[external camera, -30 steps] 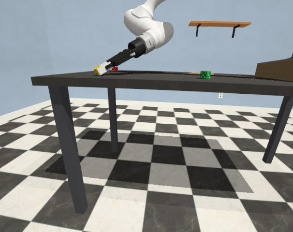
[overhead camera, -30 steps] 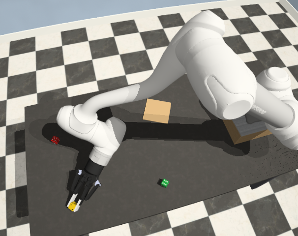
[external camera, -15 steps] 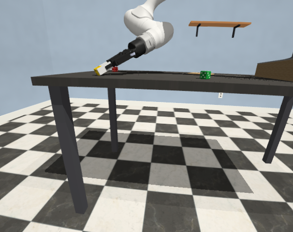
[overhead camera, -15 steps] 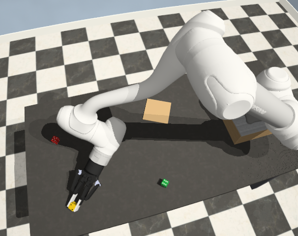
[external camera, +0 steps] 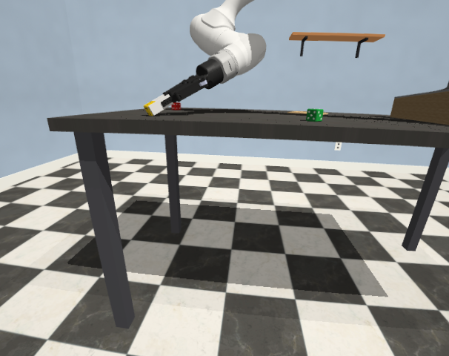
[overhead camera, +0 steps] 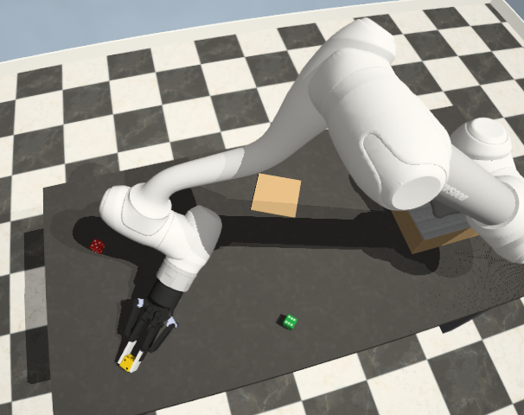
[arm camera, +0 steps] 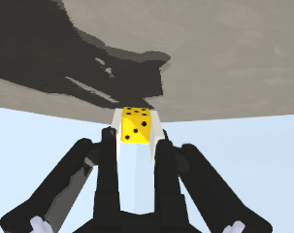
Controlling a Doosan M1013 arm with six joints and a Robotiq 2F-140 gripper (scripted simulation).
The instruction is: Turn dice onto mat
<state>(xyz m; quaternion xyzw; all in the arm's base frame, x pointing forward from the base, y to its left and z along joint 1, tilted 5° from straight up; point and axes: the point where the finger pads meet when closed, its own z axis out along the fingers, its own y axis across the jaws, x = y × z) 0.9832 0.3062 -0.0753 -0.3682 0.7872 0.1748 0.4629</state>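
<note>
My gripper is now 1 cm short of the yellow die, 1 cm to the right of it and 1 cm above it. Also, from my hand: tan mat (46 cm behind, 43 cm to the right, 3 cm below); red die (9 cm ahead, 33 cm to the right, 1 cm below); green die (42 cm behind, 2 cm to the right, 1 cm below).
</note>
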